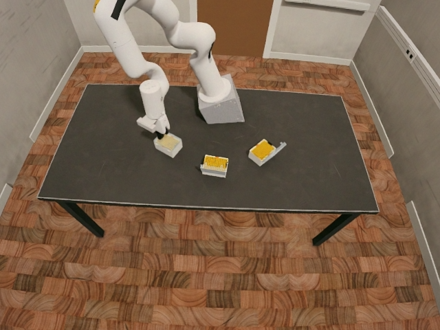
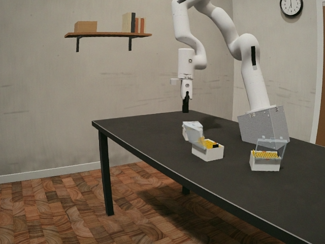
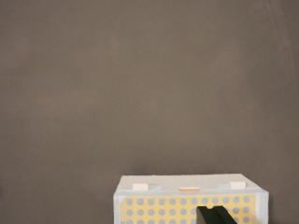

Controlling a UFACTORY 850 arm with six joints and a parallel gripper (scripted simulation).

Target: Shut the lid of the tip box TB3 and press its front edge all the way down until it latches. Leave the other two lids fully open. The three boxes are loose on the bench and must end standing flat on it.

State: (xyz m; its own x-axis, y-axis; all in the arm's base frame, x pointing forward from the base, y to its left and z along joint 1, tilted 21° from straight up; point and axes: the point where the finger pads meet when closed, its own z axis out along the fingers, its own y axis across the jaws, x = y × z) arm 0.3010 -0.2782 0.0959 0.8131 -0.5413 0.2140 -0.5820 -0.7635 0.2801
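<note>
The label lies 15 cm below my hand, 8 cm behind it and 6 cm to the left of it. Also, from my hand: box lid (25 cm to the left, 18 cm ahead, 5 cm below); tip box (27 cm to the left, 13 cm ahead, 9 cm below).
</note>
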